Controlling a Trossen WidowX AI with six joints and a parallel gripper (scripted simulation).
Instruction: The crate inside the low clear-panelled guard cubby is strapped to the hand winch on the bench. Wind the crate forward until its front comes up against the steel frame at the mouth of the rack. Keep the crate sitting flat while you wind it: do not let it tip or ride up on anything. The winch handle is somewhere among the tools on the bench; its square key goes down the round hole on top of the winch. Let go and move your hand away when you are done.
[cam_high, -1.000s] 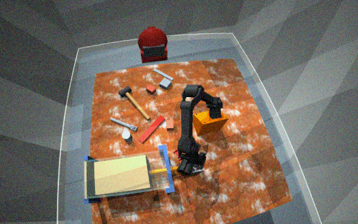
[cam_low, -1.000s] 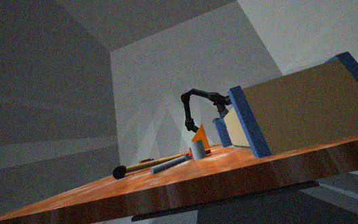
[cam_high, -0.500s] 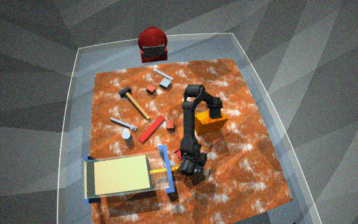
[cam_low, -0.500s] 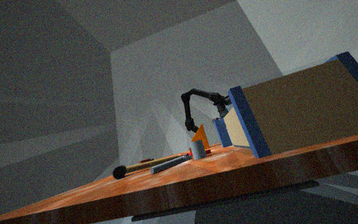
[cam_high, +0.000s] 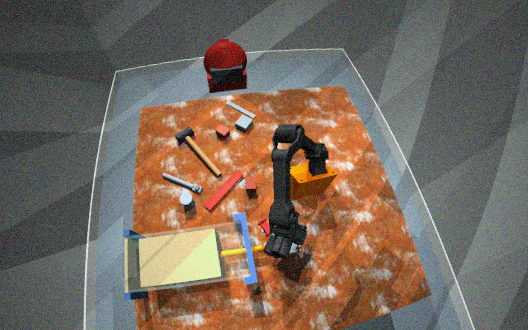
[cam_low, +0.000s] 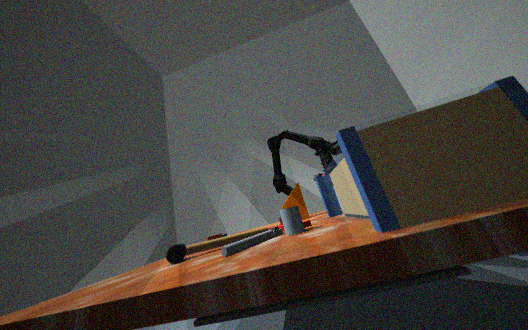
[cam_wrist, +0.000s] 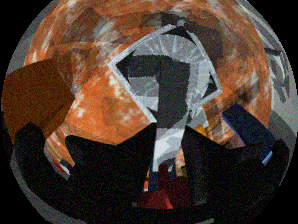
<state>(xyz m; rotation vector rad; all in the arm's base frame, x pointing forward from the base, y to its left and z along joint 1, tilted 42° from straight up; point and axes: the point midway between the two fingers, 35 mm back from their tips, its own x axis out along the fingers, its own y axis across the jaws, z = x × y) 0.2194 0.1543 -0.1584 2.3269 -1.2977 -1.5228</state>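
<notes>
My gripper tip is now 40 mm short of the red knob, 30 mm to the left of it and 40 mm below it. From my gripper tip the other things lie so: red-knobbed winch handle 10 mm ahead, 10 mm to the right, 20 mm above; then blue steel frame 120 mm ahead, 30 mm to the left; then winch 60 mm behind, 20 mm to the left, 70 mm below.
</notes>
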